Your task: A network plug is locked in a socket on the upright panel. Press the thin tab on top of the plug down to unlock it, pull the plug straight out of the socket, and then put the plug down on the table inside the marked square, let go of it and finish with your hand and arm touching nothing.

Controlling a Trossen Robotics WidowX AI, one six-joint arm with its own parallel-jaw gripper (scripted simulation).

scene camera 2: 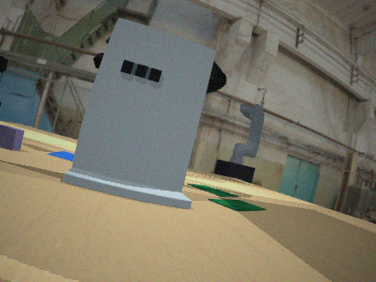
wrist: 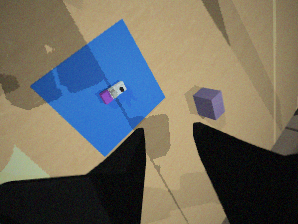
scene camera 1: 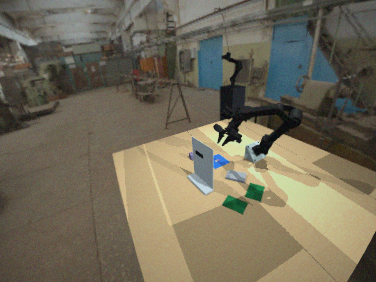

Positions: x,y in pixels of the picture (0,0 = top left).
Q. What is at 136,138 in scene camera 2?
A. An upright grey panel.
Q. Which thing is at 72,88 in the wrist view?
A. A blue marked square.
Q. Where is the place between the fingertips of my gripper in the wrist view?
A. At 168,131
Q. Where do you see an upright grey panel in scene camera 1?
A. At 203,156
